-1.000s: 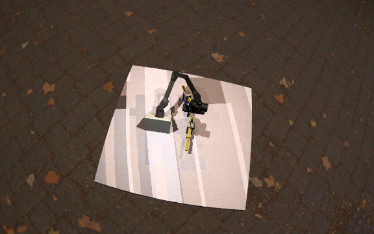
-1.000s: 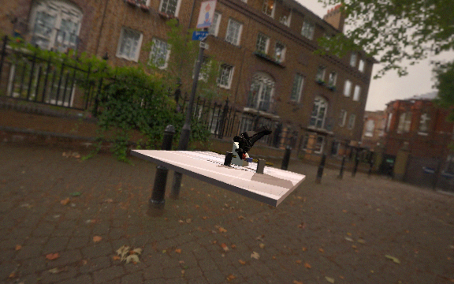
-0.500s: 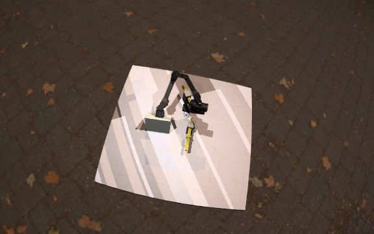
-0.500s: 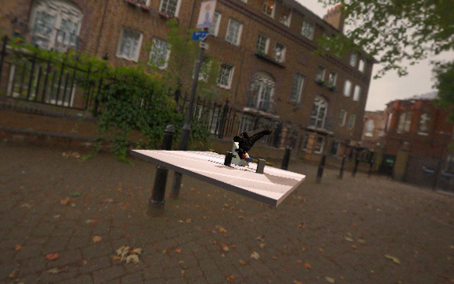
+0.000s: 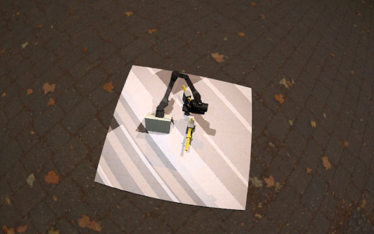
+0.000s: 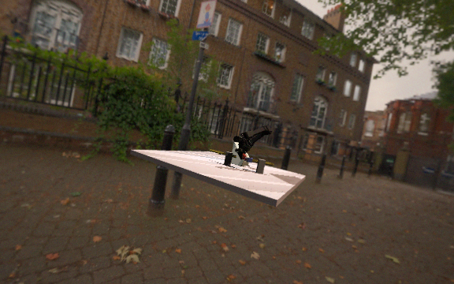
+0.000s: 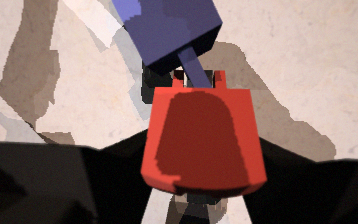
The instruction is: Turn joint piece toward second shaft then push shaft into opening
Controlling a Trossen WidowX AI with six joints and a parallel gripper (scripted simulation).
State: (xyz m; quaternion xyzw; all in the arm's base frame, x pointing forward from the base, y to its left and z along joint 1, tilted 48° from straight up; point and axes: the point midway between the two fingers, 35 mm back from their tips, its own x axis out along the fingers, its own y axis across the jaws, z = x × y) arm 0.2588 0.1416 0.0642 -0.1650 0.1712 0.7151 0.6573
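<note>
Right now the red square joint piece is 3 cm above my gripper tip.
</note>
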